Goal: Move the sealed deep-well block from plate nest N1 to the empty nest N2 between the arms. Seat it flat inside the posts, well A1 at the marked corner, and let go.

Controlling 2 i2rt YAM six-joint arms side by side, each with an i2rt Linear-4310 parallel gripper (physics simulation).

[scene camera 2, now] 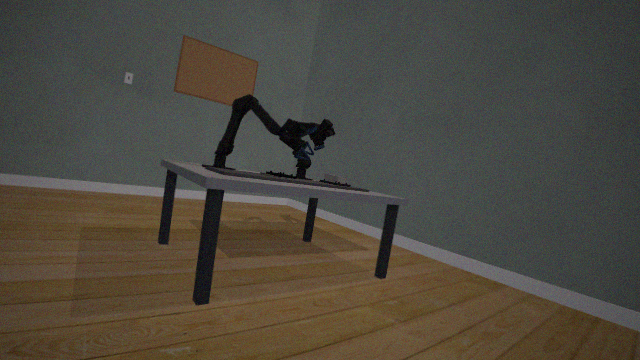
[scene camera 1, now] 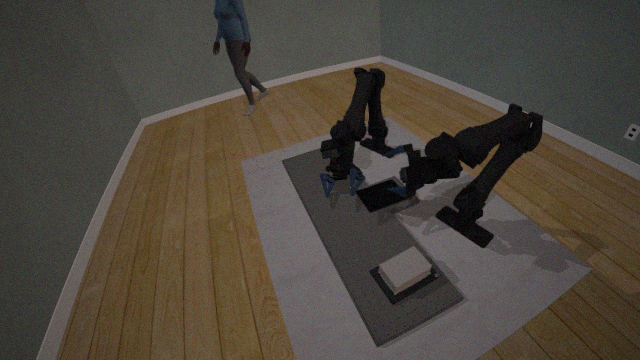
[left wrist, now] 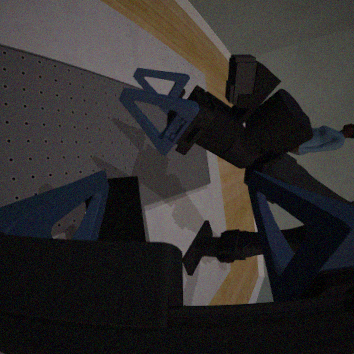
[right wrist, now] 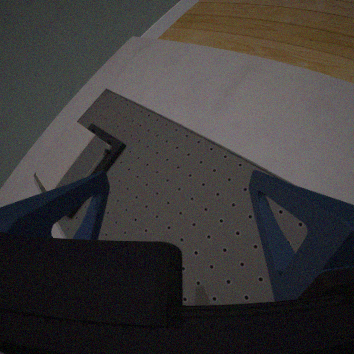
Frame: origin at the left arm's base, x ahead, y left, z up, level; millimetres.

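Where they show: left gripper, fingertip midpoint: (scene camera 2: pixel 311 141) (scene camera 1: pixel 385 172) (left wrist: pixel 178 178); right gripper, fingertip midpoint: (scene camera 2: pixel 311 157) (scene camera 1: pixel 339 196) (left wrist: pixel 128 80) (right wrist: pixel 178 178); left arm's base at its link origin: (scene camera 1: pixel 463 226); right arm's base at its link origin: (scene camera 1: pixel 378 148) (left wrist: pixel 197 245).
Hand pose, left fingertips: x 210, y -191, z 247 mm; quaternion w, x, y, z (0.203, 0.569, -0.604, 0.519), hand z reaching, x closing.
Note:
Each offset is from my left fingertips to the top centre of the thing. "spot": to the spot under its first point. Level surfaces: height alone.
The pale deep-well block {dx +92, dy +180, dz -180 mm} (scene camera 1: pixel 405 269) (scene camera 2: pixel 330 178) sits in the dark nest N1 {spot: dx +170, dy +216, dz -222 mm} (scene camera 1: pixel 394 298) near the lower end of the grey perforated board. The flat black nest N2 {dx -103, dy -110, dz -212 mm} (scene camera 1: pixel 381 196) (left wrist: pixel 123 210) holds no block. My left gripper (scene camera 1: pixel 389 172) (left wrist: pixel 178 178) is open and empty, above N2's right side in scene camera 1, its fingers turned sideways. My right gripper (scene camera 1: pixel 341 194) (left wrist: pixel 128 80) (right wrist: pixel 178 178) is open and empty, pointing down over the board to the left of N2. Both are well away from the block. The corner mark and posts are too dark to make out.
The grey perforated board {dz -234 mm} (scene camera 1: pixel 340 240) (right wrist: pixel 175 195) lies on the pale table {dz -247 mm} (scene camera 1: pixel 280 225) (right wrist: pixel 240 110). The two grippers are close together around N2. A dark angular piece {spot: dx +147, dy +108, dz -226 mm} (right wrist: pixel 119 149) shows beyond one right finger. A person (scene camera 1: pixel 235 45) stands behind the table.

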